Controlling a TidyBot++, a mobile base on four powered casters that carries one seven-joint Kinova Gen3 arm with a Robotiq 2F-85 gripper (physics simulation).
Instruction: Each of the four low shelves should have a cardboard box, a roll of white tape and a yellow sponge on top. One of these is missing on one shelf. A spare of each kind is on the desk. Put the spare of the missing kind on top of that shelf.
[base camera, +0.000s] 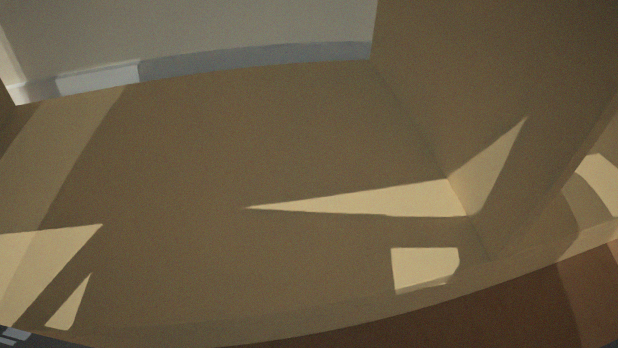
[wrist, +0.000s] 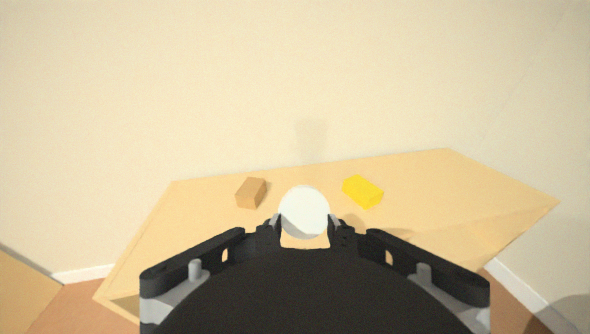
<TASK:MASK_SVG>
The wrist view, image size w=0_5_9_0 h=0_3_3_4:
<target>gripper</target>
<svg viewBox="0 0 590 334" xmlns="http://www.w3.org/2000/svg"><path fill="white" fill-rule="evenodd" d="M139 276L140 334L490 334L490 283L484 277L378 228L366 229L366 234L355 233L354 227L347 225L342 219L337 219L335 214L327 214L327 237L330 248L297 249L282 247L280 243L282 234L281 214L274 213L272 218L266 219L262 225L257 226L255 232L245 233L245 228L233 227L147 268ZM386 250L392 256L392 265L386 262ZM227 249L227 259L222 262L223 252L225 251L225 249Z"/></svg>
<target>roll of white tape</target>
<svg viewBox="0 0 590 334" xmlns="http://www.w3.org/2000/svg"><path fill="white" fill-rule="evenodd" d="M298 185L291 188L284 195L278 207L278 214L281 214L281 227L287 234L296 239L309 240L319 236L327 228L327 214L330 214L330 207L326 198L317 188L310 185Z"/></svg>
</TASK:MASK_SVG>
